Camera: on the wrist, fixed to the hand. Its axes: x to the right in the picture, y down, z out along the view.
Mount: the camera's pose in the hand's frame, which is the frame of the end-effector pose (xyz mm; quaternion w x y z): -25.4 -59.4 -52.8 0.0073 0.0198 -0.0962 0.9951
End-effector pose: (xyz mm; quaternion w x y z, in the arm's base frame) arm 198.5 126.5 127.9 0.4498 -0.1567 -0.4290 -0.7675
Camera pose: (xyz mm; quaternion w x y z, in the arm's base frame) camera 171.1 111.9 50.5 0.7289 -0.4930 0.0943 0.4656
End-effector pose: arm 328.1 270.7 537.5 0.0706 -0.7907 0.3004 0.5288
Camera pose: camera 396.1 306.3 570.3 0.4811 -0.3454 -0.7927 -0.1442
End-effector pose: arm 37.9 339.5 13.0 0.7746 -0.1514 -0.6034 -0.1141
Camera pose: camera 57.8 264.6 -17.8 0.0641 -0.5972 0.0695 0.7965
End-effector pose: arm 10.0 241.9 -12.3 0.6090 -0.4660 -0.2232 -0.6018
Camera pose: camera -65.6 220.5 -40.3 0.5911 -0.2714 0.3916 0.6509
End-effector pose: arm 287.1 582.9 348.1 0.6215 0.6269 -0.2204 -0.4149
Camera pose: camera 300.6 642.2 291.0 0.3838 -0.2424 -0.6935 0.5595
